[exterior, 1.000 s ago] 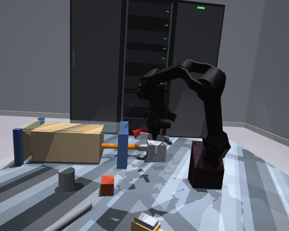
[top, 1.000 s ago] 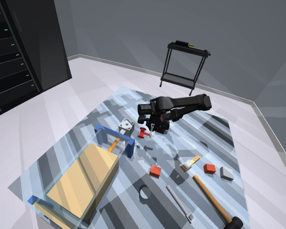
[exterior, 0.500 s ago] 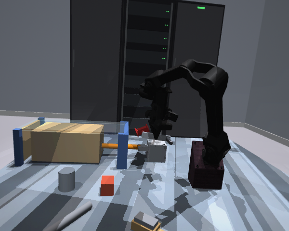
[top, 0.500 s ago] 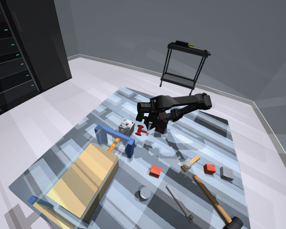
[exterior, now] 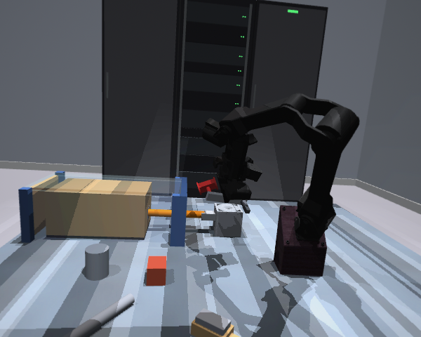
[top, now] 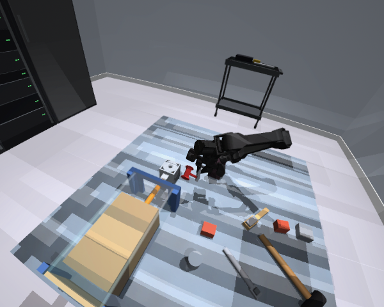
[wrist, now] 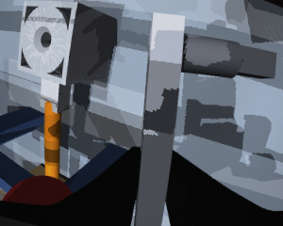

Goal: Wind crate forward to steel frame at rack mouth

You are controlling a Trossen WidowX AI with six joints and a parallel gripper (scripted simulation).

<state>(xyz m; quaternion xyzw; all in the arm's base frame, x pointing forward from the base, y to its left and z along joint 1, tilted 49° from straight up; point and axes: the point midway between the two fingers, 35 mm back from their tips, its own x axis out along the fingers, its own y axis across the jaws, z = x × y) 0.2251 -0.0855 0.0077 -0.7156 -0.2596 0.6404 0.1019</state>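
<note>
Right now the red knob is 5 cm ahead of my gripper tip, 3 cm above it and 2 cm to the right of it. Round my gripper tip: crank handle: 1 cm ahead, 1 cm above; then grey winch: 18 cm to the right, 13 cm below, 4 cm behind; then frame: 16 cm to the right, 14 cm ahead, 6 cm below.
</note>
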